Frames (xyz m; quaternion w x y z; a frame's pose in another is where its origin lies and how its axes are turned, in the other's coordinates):
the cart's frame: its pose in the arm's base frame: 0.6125 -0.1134 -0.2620 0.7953 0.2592 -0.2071 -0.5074
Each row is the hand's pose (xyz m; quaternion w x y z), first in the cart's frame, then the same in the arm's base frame.
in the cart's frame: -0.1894 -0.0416 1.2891 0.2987 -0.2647 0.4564 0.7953
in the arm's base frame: -0.2559 -0.2153 0.7048 0.8042 -0.0662 0.2293 0.5444
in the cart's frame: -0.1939 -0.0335 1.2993 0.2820 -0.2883 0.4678 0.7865
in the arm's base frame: -0.2581 -0.2105 0.7175 0.7949 -0.0817 0.2560 0.5439
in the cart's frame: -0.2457 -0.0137 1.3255 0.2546 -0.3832 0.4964 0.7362
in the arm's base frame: -0.2805 -0.1614 0.7469 0.7781 -0.1394 0.3457 0.5056
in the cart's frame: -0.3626 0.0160 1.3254 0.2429 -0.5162 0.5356 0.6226
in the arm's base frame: -0.3063 -0.0441 0.7575 0.7538 -0.2048 0.4762 0.4038
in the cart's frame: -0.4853 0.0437 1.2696 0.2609 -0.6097 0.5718 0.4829
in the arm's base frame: -0.3029 0.0891 0.7231 0.7290 -0.2271 0.5849 0.2736
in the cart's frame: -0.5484 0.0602 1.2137 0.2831 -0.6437 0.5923 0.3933
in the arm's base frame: -0.2834 0.1639 0.6856 0.7142 -0.2195 0.6371 0.1894
